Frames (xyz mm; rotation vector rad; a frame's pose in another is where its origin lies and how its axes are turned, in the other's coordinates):
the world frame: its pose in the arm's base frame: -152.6 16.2 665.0 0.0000 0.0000 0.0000
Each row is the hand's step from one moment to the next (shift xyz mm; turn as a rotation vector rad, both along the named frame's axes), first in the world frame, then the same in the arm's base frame.
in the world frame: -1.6 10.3 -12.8 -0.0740 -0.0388 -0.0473
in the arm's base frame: -1.6 10.3 -12.8 -0.0740 -0.0388 -0.0473
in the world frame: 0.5 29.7 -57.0 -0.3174 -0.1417 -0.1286
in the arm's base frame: 0.5 29.7 -57.0 -0.3174 -0.1417 -0.1286
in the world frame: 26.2 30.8 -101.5 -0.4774 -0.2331 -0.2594
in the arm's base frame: 26.2 30.8 -101.5 -0.4774 -0.2331 -0.2594
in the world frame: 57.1 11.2 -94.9 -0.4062 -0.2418 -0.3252
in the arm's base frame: 57.1 11.2 -94.9 -0.4062 -0.2418 -0.3252
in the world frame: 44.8 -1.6 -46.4 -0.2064 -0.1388 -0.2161
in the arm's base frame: 44.8 -1.6 -46.4 -0.2064 -0.1388 -0.2161
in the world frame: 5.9 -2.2 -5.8 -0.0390 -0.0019 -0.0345
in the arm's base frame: 5.9 -2.2 -5.8 -0.0390 -0.0019 -0.0345
